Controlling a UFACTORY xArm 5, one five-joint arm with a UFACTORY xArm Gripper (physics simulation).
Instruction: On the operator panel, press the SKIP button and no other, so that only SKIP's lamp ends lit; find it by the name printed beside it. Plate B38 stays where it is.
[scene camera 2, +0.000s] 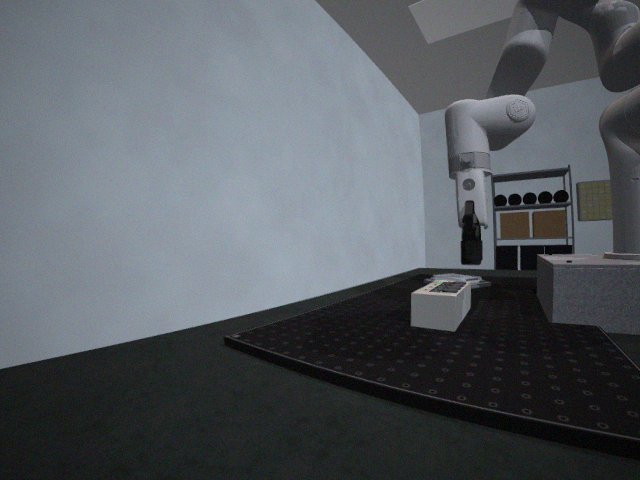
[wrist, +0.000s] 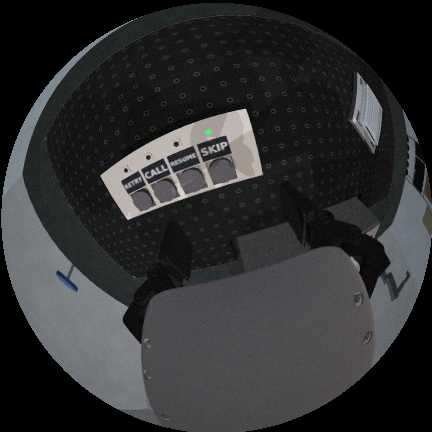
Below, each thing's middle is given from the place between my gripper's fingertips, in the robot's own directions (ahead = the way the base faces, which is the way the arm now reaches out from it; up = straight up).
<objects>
I see the operator panel (scene camera 2: 431, 308) 6 cm below my hand, 4 cm to the left of it and 4 cm ahead of it.
</objects>
